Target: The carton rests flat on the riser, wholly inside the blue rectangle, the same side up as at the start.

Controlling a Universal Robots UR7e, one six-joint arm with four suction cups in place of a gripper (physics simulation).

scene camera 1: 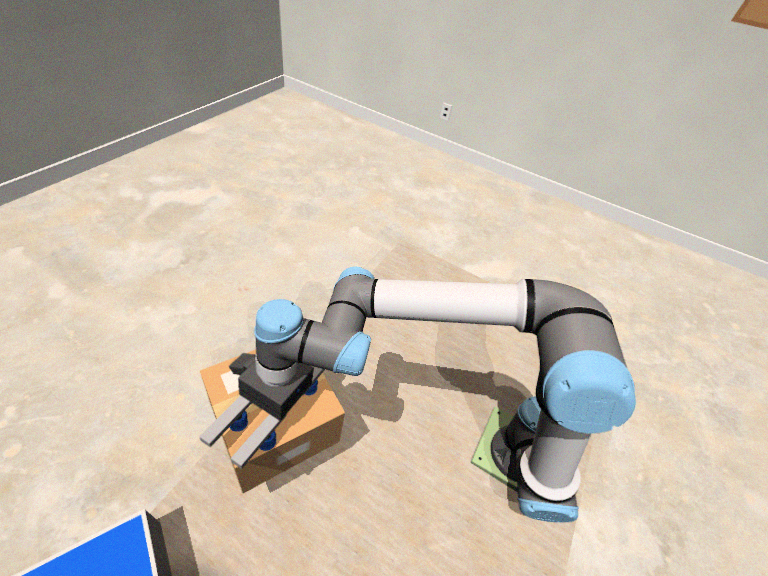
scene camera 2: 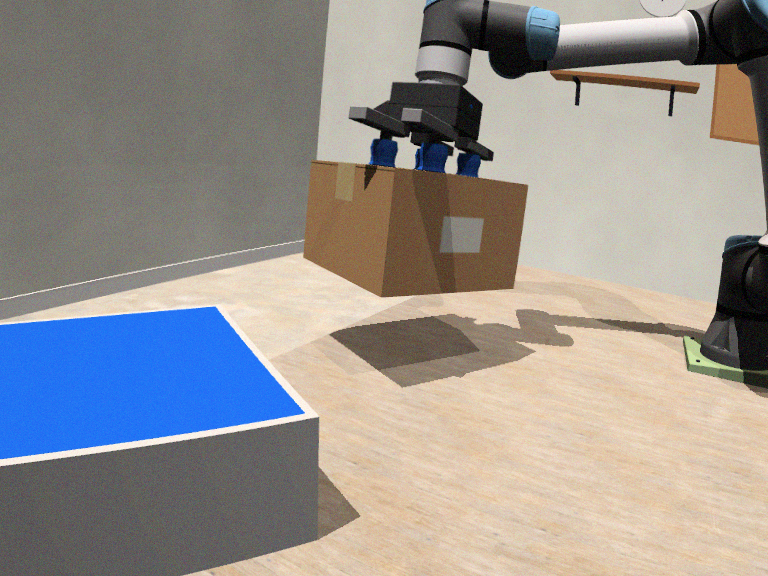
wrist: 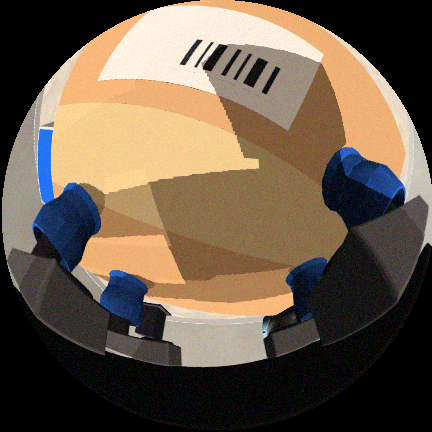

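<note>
The brown carton (scene camera 1: 319, 412) (scene camera 2: 350, 229) (wrist: 132, 255) hangs in the air above the floor, looking slightly tilted in scene camera 2. Its tape and barcode label face up. My gripper (scene camera 1: 274, 409) (scene camera 2: 431, 156) (wrist: 215, 250) has its blue suction cups against the carton's top and holds it. The grey riser (scene camera 1: 158, 545) (scene camera 2: 186, 508) stands apart from the carton, to its front left in scene camera 2. The blue rectangle (scene camera 1: 105, 551) (scene camera 2: 142, 378) (wrist: 45, 160) lies on the riser's top inside a white border. Parts of the riser are cut off in both scene views.
The arm's base stands on a green plate (scene camera 1: 486, 449) (scene camera 2: 713, 367) to the right of the carton. The carton's dark shadow (scene camera 2: 403, 341) falls on the floor below it. A wooden shelf (scene camera 2: 626, 79) is on the back wall.
</note>
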